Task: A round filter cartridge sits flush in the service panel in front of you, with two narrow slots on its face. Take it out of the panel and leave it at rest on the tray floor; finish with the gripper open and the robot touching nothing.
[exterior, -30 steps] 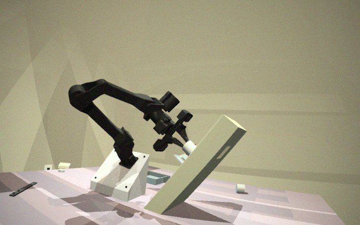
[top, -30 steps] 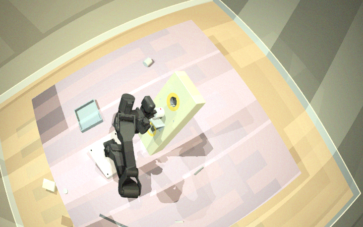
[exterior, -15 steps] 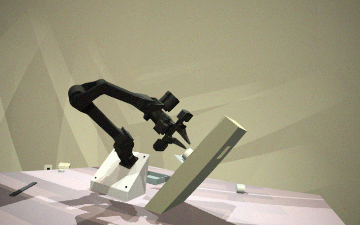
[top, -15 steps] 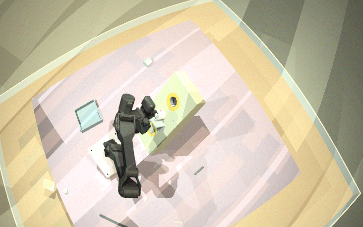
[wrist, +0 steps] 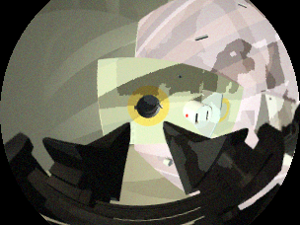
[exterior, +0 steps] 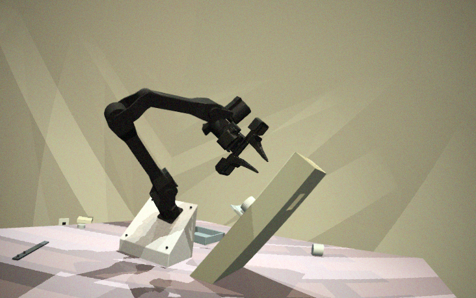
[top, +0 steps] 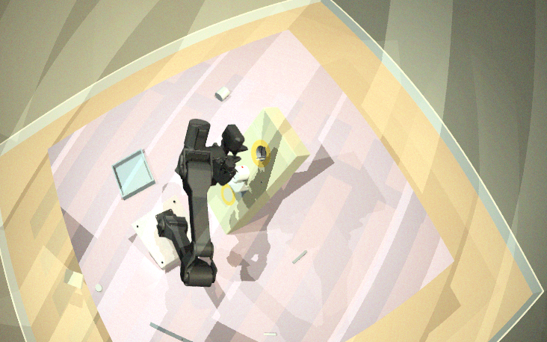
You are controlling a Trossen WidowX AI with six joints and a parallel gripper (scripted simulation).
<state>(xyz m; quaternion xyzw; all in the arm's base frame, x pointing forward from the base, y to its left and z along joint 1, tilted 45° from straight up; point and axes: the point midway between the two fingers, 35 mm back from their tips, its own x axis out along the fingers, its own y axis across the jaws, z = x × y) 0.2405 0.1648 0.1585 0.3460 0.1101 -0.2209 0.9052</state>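
My gripper tip is now 2 cm past the white round cartridge and 11 cm above it. From my gripper tip the other things lie so: blue tray 36 cm behind, 27 cm to the left, 30 cm below; then grey bar 5 cm ahead, 28 cm to the right, 31 cm below; then pale green panel 2 cm ahead, 13 cm below.
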